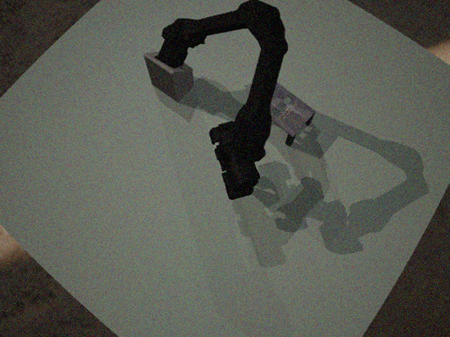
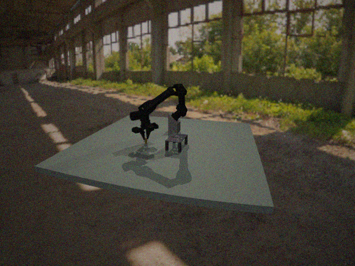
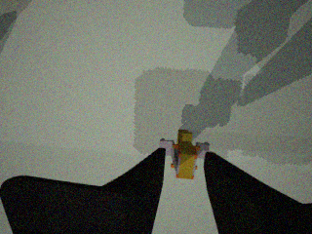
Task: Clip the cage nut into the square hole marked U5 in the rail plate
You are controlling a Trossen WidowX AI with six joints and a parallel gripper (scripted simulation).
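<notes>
My gripper tip is now 10 mm above the cage nut.
</notes>
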